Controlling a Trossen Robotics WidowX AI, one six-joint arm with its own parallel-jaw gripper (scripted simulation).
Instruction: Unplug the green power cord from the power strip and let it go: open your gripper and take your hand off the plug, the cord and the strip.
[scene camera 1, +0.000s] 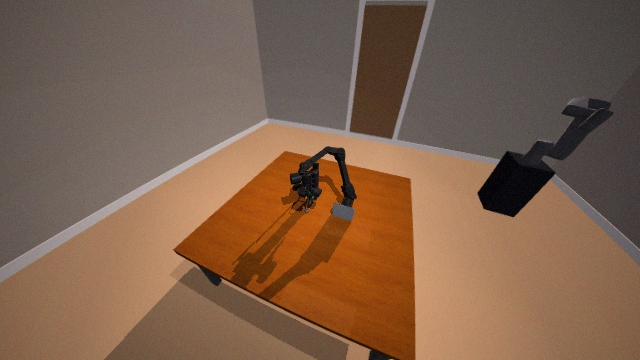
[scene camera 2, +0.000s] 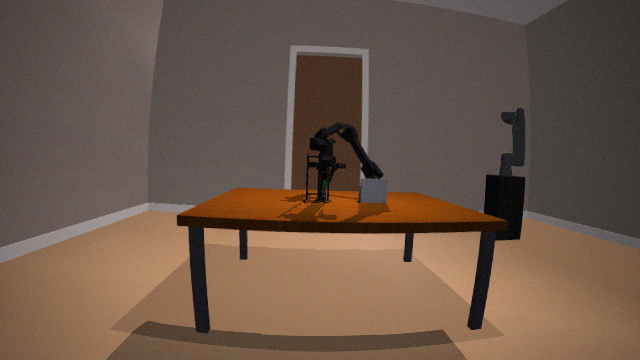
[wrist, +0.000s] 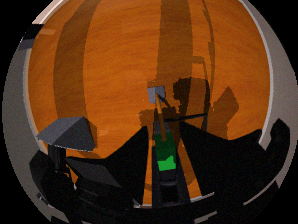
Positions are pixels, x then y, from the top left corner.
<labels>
The gripper (wrist: 163, 127) is 10 cm from the lens. A green plug (wrist: 165, 150): 12 cm from the lens.
</labels>
